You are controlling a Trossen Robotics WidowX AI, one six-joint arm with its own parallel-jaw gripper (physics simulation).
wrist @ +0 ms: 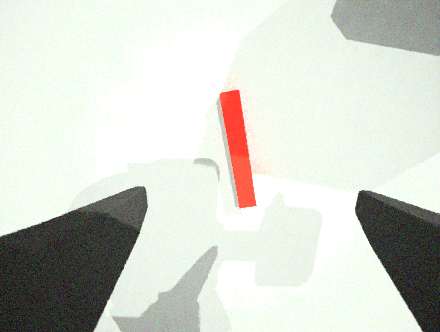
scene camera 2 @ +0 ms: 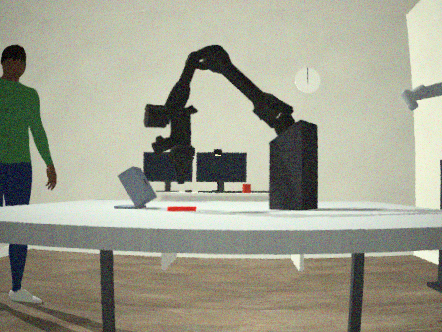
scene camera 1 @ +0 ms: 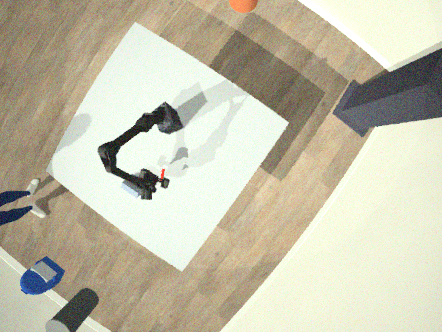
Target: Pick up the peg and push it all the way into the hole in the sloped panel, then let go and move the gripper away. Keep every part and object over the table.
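Places are measured from the arm's base along level axes (x back, y right, z up), in millimetres.
Where they show: gripper, between the fingertips: (wrist: 250, 198) (scene camera 2: 180, 184) (scene camera 1: 158, 176); arm's base, origin of its link: (scene camera 2: 291, 135) (scene camera 1: 160, 117).
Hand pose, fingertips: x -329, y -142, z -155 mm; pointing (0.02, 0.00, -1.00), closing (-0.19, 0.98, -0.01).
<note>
Things, the pixels of their top centre, and the offset from my fingertips. Level surfaces: height alone.
- red peg, centre of its top: (wrist: 239, 155) (scene camera 2: 181, 206) (scene camera 1: 162, 175) dx +3, dy -2, dz -64 mm
- white table, height of its surface: dz -76 mm
- grey-blue sloped panel, centre of its top: (scene camera 2: 136, 167) (scene camera 1: 129, 187) dx -153, dy +111, dz +52 mm
The red peg (scene camera 1: 162, 174) (scene camera 2: 181, 209) (wrist: 239, 150) lies flat on the white table (scene camera 1: 200, 225) (scene camera 2: 340, 220), beside the sloped panel. In the wrist view it runs lengthwise between the two finger sides, its near end level with the fingertips. My gripper (scene camera 2: 181, 176) (wrist: 250, 198) is open and empty, pointing down above the peg, its fingers wide apart and not touching it. The grey-blue sloped panel (scene camera 1: 131, 188) (scene camera 2: 137, 187) stands tilted on a thin base, left of the peg in scene camera 2 and partly under the arm in scene camera 1. Its hole cannot be made out.
The arm's dark base block (scene camera 1: 169, 119) (scene camera 2: 294, 167) stands on the table, to the right of the peg in scene camera 2. A grey shape (wrist: 395, 25) shows at the wrist view's top right; I cannot tell whether it is a shadow. A person (scene camera 2: 22, 125) stands beyond the table.
</note>
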